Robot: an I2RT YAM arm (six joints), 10 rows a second.
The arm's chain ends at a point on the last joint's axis. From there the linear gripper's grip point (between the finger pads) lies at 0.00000 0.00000 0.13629 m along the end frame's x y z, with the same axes.
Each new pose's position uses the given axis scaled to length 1; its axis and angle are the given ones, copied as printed.
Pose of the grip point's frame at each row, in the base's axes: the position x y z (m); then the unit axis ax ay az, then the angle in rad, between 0 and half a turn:
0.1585, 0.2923, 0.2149, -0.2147, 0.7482, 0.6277, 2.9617
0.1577, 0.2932, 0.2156, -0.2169, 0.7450, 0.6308, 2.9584
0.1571, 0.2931, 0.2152, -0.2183, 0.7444, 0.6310, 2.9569
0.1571, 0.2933, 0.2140, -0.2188, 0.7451, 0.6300, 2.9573
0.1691, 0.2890, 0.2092, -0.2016, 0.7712, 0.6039, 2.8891
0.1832, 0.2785, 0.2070, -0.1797, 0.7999, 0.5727, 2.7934
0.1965, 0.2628, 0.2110, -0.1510, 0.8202, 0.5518, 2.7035
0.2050, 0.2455, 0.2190, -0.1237, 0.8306, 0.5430, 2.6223
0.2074, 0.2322, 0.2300, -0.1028, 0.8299, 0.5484, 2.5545
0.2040, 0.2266, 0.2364, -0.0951, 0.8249, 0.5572, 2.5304
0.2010, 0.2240, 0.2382, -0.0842, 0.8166, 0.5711, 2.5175
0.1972, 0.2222, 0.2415, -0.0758, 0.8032, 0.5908, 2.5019
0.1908, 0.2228, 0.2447, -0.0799, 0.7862, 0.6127, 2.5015
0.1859, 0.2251, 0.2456, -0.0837, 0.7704, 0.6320, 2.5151
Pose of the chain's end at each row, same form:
0.1767, 0.1601, 0.2424, -0.2147, 0.7482, 0.6277, 2.9617
0.1762, 0.1608, 0.2421, -0.2169, 0.7450, 0.6308, 2.9584
0.1757, 0.1607, 0.2416, -0.2183, 0.7444, 0.6310, 2.9569
0.1757, 0.1610, 0.2407, -0.2188, 0.7451, 0.6300, 2.9573
0.1755, 0.1572, 0.2433, -0.2016, 0.7712, 0.6039, 2.8891
0.1732, 0.1490, 0.2484, -0.1797, 0.7999, 0.5727, 2.7934
0.1707, 0.1365, 0.2553, -0.1510, 0.8202, 0.5518, 2.7035
0.1659, 0.1223, 0.2623, -0.1237, 0.8306, 0.5430, 2.6223
0.1588, 0.1108, 0.2684, -0.1028, 0.8299, 0.5484, 2.5545
0.1526, 0.1052, 0.2710, -0.0951, 0.8249, 0.5572, 2.5304
0.1478, 0.1022, 0.2683, -0.0842, 0.8166, 0.5711, 2.5175
0.1429, 0.0995, 0.2651, -0.0758, 0.8032, 0.5908, 2.5019
0.1388, 0.0980, 0.2618, -0.0799, 0.7862, 0.6127, 2.5015
0.1374, 0.0983, 0.2575, -0.0837, 0.7704, 0.6320, 2.5151

